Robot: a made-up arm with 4 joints.
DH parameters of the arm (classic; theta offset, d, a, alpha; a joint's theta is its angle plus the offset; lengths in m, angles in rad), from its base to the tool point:
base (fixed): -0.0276 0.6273 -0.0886 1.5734
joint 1: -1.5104 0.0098 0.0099 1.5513
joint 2: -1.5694 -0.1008 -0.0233 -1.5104
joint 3: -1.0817 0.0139 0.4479 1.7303
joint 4: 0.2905 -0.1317 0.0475 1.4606
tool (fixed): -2.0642 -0.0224 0 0
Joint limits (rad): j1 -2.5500..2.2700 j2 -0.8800..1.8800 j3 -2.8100..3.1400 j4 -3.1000..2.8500
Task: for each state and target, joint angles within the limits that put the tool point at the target. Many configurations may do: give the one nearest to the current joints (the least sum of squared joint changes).
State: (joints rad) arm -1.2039 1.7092 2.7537 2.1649
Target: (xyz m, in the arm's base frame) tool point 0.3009 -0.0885 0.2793
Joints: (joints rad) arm -1.0805 1.6279 2.6674 1.7740
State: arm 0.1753 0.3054 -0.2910 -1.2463
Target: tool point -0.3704 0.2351 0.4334
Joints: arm 0.2695 0.3807 -0.1884 -1.2081
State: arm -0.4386 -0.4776 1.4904 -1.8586
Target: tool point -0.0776 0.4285 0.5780
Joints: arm -0.4489 0.1315 0.6129 -2.3719
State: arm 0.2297 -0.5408 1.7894 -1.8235
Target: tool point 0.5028 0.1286 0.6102
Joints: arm -0.0743 -0.3625 2.0823 -1.0376
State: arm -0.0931 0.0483 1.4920 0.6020
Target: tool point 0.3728 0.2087 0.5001
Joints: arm 0.1334 0.3877 1.6301 1.1430
